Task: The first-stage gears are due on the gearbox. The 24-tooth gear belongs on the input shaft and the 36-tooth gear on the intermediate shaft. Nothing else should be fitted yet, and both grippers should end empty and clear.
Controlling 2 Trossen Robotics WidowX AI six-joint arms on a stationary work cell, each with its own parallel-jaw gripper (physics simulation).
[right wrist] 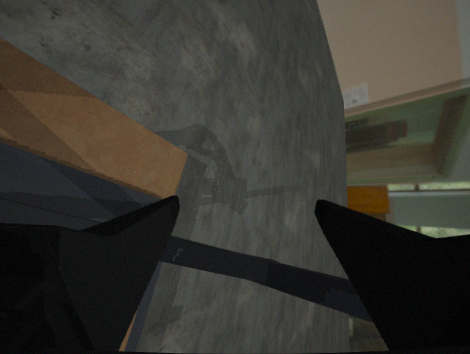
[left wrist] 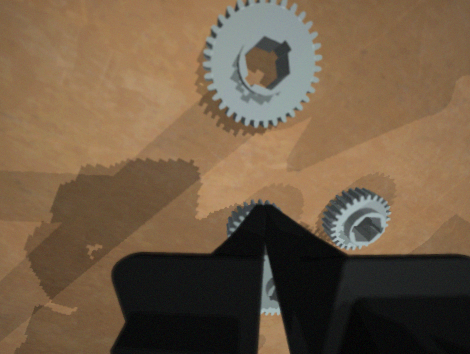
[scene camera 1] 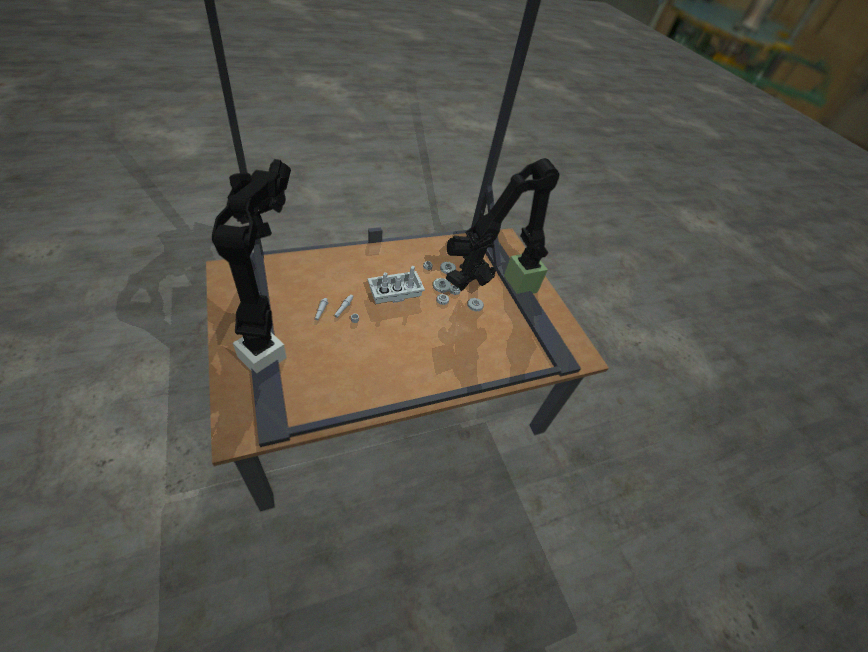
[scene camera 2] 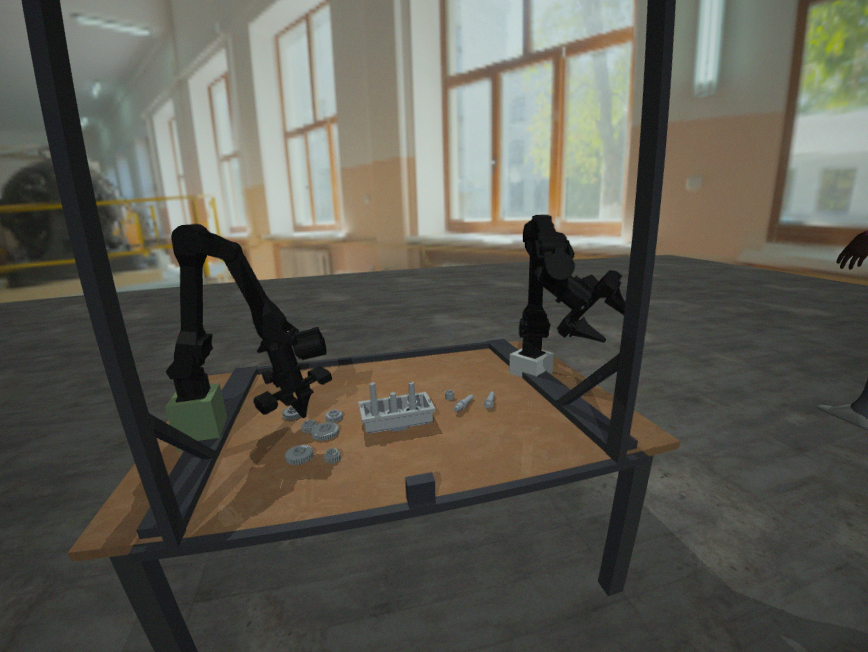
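Where they show: left gripper, fingertip midpoint: [left wrist: 263, 212] [scene camera 1: 461, 290] [scene camera 2: 304, 417]; right gripper, fingertip midpoint: [right wrist: 248, 204] [scene camera 2: 618, 329]; left arm's base at its link origin: [scene camera 1: 529, 262] [scene camera 2: 193, 394]; right arm's base at its link origin: [scene camera 1: 258, 343] [scene camera 2: 531, 353].
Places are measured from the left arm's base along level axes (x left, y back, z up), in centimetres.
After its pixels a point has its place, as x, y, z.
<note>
The pale gearbox housing [scene camera 1: 397, 296] @(-4.4, -48.3, -8.9) [scene camera 2: 398, 422] @(-12.4, -47.1, -9.3) stands mid-table with three bare upright shafts. Several loose grey gears lie beside it. A large gear [left wrist: 300, 92] @(4.4, -23.9, -10.5) lies flat at the top of the left wrist view. A small gear [left wrist: 347, 230] @(-1.4, -31.2, -10.1) is to the right of the fingertips; another small gear [left wrist: 238, 220] @(-3.5, -24.2, -10.7) is partly hidden behind them. Part of a further gear [left wrist: 269, 304] @(-9.6, -29.7, -10.5) shows through the gap below the tips. I cannot count which are 24- or 36-tooth. My left gripper [scene camera 2: 303, 414] @(-1.9, -24.8, -9.5) [left wrist: 263, 212] @(-1.9, -24.8, -9.5) is shut and empty above the gears. My right gripper [right wrist: 248, 204] @(-30.3, -93.4, 13.7) is open and empty, away from the gearbox.
Two loose stepped shafts [scene camera 1: 320, 308] @(-6.7, -74.2, -9.8) [scene camera 1: 343, 305] @(-6.0, -66.7, -9.9) and a small ring-like part [scene camera 1: 355, 317] @(-1.1, -64.0, -11.4) [scene camera 2: 449, 395] @(-1.5, -64.0, -10.4) lie on the opposite side of the gearbox from the gears. Dark frame rails edge the table, and a small dark block [scene camera 1: 375, 235] @(-36.5, -45.9, -7.9) [scene camera 2: 421, 489] @(-38.9, -45.5, -7.7) stands at one edge.
</note>
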